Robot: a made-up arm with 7 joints. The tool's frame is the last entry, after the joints.
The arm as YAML. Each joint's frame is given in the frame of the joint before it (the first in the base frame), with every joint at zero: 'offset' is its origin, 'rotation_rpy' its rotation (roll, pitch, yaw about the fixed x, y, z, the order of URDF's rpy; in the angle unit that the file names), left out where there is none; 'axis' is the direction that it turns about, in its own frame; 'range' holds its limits. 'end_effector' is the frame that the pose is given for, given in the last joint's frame.
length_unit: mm
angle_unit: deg
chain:
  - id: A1
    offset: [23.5, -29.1, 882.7]
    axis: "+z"
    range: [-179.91, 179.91]
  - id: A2
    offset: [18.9, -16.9, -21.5]
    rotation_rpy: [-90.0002, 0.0, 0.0]
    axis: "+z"
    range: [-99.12, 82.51]
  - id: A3
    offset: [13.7, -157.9, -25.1]
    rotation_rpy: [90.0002, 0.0, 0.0]
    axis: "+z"
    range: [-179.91, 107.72]
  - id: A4
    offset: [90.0, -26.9, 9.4]
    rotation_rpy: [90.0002, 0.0, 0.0]
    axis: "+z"
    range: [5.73, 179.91]
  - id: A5
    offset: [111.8, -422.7, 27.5]
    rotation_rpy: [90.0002, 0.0, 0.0]
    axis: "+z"
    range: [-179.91, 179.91]
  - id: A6
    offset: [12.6, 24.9, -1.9]
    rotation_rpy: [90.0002, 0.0, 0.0]
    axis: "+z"
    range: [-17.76, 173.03]
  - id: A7
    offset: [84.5, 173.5, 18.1]
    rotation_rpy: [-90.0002, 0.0, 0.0]
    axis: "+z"
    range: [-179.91, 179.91]
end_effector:
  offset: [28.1, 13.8, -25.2]
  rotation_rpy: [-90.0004, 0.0, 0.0]
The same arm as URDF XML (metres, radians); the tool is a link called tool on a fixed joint. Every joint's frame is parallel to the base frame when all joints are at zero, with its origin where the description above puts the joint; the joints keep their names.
<robot name="arm">
  <joint name="tool_fixed" type="fixed">
    <parent link="link7"/>
    <child link="tool"/>
    <origin xyz="0.0281 -0.0138 0.0252" rpy="1.5708 0 0"/>
  </joint>
  <joint name="A7" type="revolute">
    <parent link="link6"/>
    <child link="link7"/>
    <origin xyz="0.0845 0.0181 -0.1735" rpy="0 0 0"/>
    <axis xyz="0 0 -1"/>
    <limit lower="-3.14" upper="3.14"/>
  </joint>
  <joint name="A6" type="revolute">
    <parent link="link5"/>
    <child link="link6"/>
    <origin xyz="0.0126 -0.0249 0.0019" rpy="0 0 0"/>
    <axis xyz="0 1 0"/>
    <limit lower="-0.31" upper="3.0199"/>
  </joint>
  <joint name="A5" type="revolute">
    <parent link="link4"/>
    <child link="link5"/>
    <origin xyz="0.1118 -0.0275 -0.4227" rpy="0 0 0"/>
    <axis xyz="0 0 -1"/>
    <limit lower="-3.14" upper="3.14"/>
  </joint>
  <joint name="A4" type="revolute">
    <parent link="link3"/>
    <child link="link4"/>
    <origin xyz="0.09 -0.0269 0.0094" rpy="0 0 0"/>
    <axis xyz="0 -1 0"/>
    <limit lower="0.1" upper="3.14"/>
  </joint>
  <joint name="A3" type="revolute">
    <parent link="link2"/>
    <child link="link3"/>
    <origin xyz="0.0137 -0.0251 0.1579" rpy="0 0 0"/>
    <axis xyz="0 0 1"/>
    <limit lower="-3.14" upper="1.8801"/>
  </joint>
  <joint name="A2" type="revolute">
    <parent link="link1"/>
    <child link="link2"/>
    <origin xyz="0.0189 -0.0169 -0.0215" rpy="0 0 0"/>
    <axis xyz="0 1 0"/>
    <limit lower="-1.73" upper="1.4401"/>
  </joint>
  <joint name="A1" type="revolute">
    <parent link="base_link"/>
    <child link="link1"/>
    <origin xyz="0.0235 -0.0291 0.8827" rpy="0 0 0"/>
    <axis xyz="0 0 1"/>
    <limit lower="-3.14" upper="3.14"/>
  </joint>
  <link name="base_link"/>
  <link name="link1"/>
  <link name="link2"/>
  <link name="link3"/>
  <link name="link4"/>
  <link name="link5"/>
  <link name="link6"/>
  <link name="link7"/>
  <link name="tool"/>
</robot>

